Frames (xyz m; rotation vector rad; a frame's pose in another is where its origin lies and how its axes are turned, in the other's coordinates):
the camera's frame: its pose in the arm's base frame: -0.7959 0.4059 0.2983 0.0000 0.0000 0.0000
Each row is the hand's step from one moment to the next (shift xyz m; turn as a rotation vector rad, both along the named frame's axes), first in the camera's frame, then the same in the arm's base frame.
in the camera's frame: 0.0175 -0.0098 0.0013 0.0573 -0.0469 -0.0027
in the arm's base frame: 0.0175 -0.0098 0.0013 0.0573 -0.0469 -0.0027
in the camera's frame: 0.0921 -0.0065 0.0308 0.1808 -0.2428 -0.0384
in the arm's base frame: 0.0921 -0.0065 0.0308 0.1808 -0.2428 -0.0384
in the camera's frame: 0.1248 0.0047 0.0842 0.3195 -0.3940 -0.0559
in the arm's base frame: 0.1248 0.0047 0.0842 0.3195 -0.3940 -0.0559
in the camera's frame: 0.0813 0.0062 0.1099 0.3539 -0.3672 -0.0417
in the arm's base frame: 0.0813 0.0062 0.1099 0.3539 -0.3672 -0.0417
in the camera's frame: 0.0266 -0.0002 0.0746 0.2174 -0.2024 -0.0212
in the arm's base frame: 0.0266 -0.0002 0.0746 0.2174 -0.2024 -0.0212
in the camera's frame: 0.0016 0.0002 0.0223 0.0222 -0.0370 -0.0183
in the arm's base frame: 0.0016 0.0002 0.0223 0.0222 -0.0370 -0.0183
